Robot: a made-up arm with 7 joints. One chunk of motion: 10 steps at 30 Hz.
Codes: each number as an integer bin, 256 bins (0 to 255) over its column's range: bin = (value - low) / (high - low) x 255, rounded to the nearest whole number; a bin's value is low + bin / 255 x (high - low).
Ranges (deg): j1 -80.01..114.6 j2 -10..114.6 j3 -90.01..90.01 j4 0..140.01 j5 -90.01..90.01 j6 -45.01..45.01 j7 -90.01..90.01
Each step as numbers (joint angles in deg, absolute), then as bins.
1 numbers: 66.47 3.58 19.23 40.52 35.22 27.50 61.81
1 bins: 192 28 155 74 177 205 215
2 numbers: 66.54 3.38 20.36 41.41 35.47 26.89 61.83
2 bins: 192 27 156 75 178 204 215
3 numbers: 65.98 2.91 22.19 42.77 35.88 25.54 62.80
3 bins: 191 26 159 78 178 200 216
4 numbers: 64.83 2.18 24.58 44.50 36.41 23.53 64.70
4 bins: 190 25 162 81 179 194 219
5 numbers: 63.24 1.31 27.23 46.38 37.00 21.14 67.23
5 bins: 188 23 166 84 180 187 223
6 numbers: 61.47 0.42 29.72 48.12 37.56 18.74 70.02
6 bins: 185 21 170 88 181 181 227
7 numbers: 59.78 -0.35 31.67 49.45 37.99 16.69 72.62
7 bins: 183 20 172 90 181 175 230
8 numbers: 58.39 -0.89 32.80 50.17 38.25 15.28 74.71
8 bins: 181 19 174 91 182 171 233
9 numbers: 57.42 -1.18 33.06 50.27 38.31 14.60 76.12
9 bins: 180 18 174 92 182 169 235
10 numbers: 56.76 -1.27 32.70 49.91 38.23 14.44 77.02
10 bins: 179 18 174 91 182 168 237
